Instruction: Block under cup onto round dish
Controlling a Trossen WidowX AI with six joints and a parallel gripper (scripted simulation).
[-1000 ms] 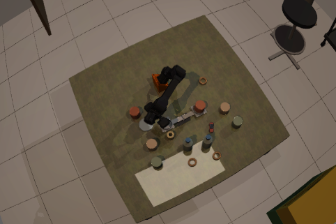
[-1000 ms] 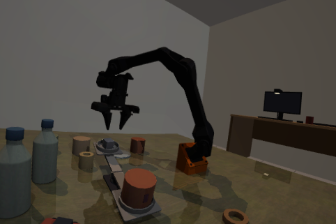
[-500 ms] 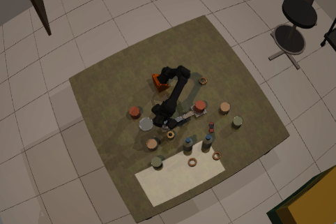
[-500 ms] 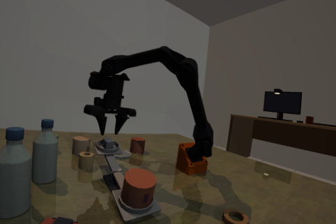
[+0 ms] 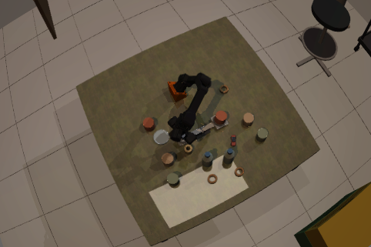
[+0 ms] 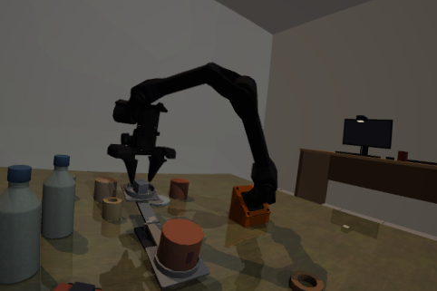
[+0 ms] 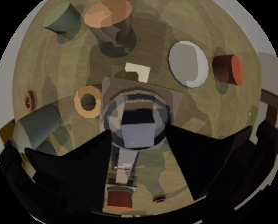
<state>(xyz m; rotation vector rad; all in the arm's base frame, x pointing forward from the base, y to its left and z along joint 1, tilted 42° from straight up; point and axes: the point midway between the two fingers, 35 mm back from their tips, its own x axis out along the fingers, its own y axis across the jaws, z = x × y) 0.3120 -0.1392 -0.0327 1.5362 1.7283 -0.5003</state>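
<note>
Right now my gripper tip is 1 cm above the bluish block. From my gripper tip the other things lie so: cup (19 cm behind, 16 cm to the right, 6 cm below); then small red object (15 cm ahead, 27 cm to the left, 9 cm below); then round dish (9 cm behind, 11 cm to the right, 10 cm below).
</note>
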